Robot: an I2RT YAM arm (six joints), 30 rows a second.
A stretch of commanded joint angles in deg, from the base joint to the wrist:
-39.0 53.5 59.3 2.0 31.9 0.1
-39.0 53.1 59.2 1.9 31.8 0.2
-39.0 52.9 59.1 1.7 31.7 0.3
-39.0 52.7 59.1 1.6 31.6 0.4
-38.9 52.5 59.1 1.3 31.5 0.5
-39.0 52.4 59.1 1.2 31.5 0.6
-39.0 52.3 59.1 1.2 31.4 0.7
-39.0 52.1 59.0 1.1 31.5 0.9
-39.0 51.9 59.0 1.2 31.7 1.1
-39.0 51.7 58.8 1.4 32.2 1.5
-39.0 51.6 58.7 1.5 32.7 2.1
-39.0 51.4 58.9 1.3 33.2 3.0
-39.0 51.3 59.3 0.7 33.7 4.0
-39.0 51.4 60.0 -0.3 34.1 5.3
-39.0 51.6 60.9 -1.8 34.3 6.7
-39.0 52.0 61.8 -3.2 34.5 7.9
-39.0 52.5 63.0 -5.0 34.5 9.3
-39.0 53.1 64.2 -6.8 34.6 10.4
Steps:
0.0 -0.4 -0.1 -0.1 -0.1 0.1
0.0 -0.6 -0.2 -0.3 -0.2 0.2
0.0 -0.8 -0.2 -0.4 -0.3 0.3
0.1 -1.0 -0.2 -0.7 -0.4 0.4
0.0 -1.1 -0.2 -0.8 -0.4 0.5
0.0 -1.2 -0.2 -0.8 -0.5 0.6
0.0 -1.4 -0.3 -0.9 -0.4 0.8
0.0 -1.6 -0.3 -0.8 -0.2 1.0
0.0 -1.8 -0.5 -0.6 0.3 1.4
0.0 -1.9 -0.6 -0.5 0.8 2.0
0.0 -2.1 -0.4 -0.7 1.3 2.9
0.0 -2.2 0.0 -1.3 1.8 3.9
0.0 -2.1 0.7 -2.3 2.2 5.2
0.0 -1.9 1.6 -3.8 2.4 6.6
0.0 -1.5 2.5 -5.2 2.6 7.8
0.0 -1.0 3.7 -7.0 2.6 9.2
0.0 -0.4 4.9 -8.8 2.7 10.3

